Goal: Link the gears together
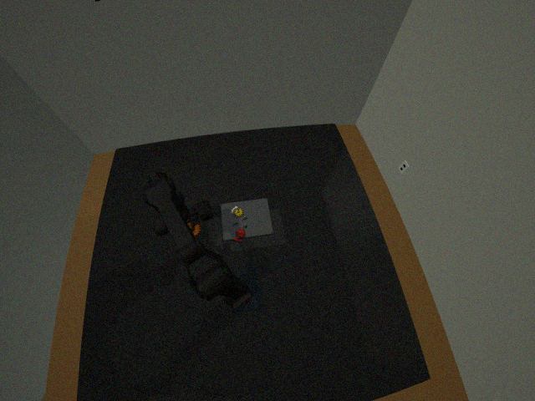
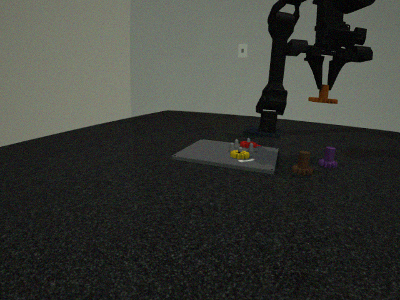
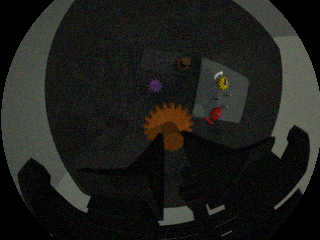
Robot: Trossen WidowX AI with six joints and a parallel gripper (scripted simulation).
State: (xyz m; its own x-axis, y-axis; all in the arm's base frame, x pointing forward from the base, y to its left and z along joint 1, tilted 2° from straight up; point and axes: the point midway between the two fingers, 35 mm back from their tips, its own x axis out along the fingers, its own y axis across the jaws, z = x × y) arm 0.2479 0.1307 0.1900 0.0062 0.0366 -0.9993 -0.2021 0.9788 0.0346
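Now: gripper tip 170 mm to the left of the yellow gear, 140 mm above it and 100 mm short of it. From my gripper tip the other things lie so: purple gear 140 mm below, 50 mm ahead, 20 mm to the left; brown gear 140 mm below, 120 mm ahead, 40 mm to the right; orange gear 10 mm below.
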